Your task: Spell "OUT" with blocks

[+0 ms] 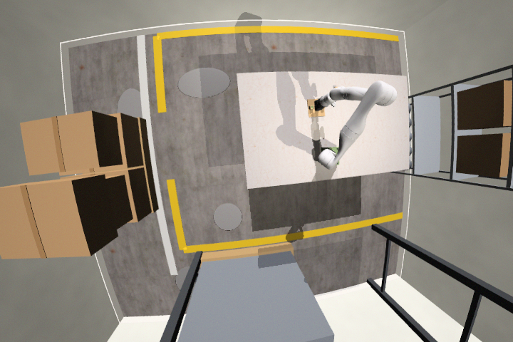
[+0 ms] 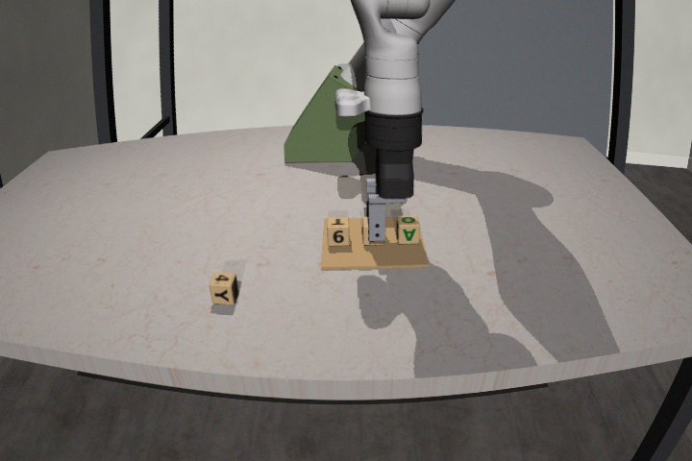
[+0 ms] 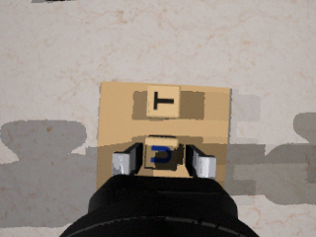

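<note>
My hand is 3 cm above the tan mat.
</note>
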